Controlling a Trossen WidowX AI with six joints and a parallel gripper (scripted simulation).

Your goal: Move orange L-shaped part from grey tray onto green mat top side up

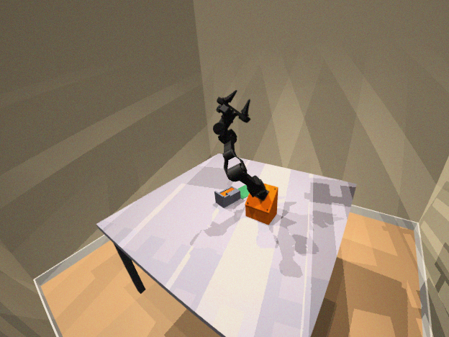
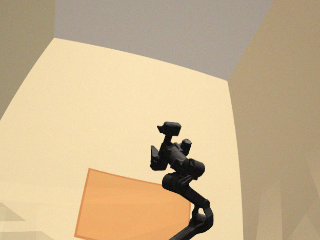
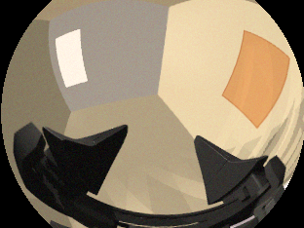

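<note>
The orange L-shaped part is 650 mm below my gripper tip, 170 mm ahead of it and 10 mm to the left of it. Round my gripper tip: green mat 710 mm below, 150 mm to the right, 150 mm ahead.
</note>
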